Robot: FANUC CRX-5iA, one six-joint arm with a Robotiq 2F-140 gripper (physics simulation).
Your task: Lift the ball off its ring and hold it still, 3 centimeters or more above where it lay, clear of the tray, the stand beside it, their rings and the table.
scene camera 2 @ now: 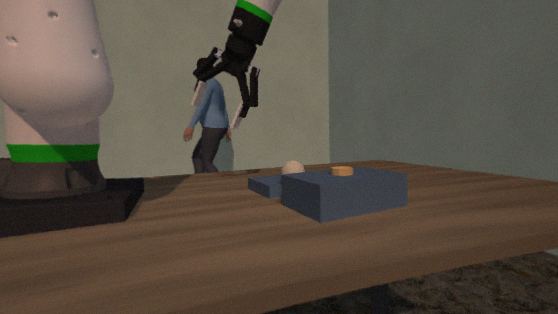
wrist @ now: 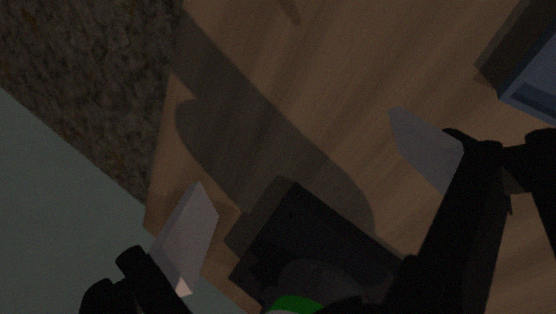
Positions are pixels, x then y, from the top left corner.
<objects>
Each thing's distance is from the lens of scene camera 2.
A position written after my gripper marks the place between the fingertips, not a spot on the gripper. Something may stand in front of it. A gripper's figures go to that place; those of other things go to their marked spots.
my gripper (scene camera 2: 214, 116): 81 cm
blue stand (scene camera 2: 341, 192): 47 cm
</objects>
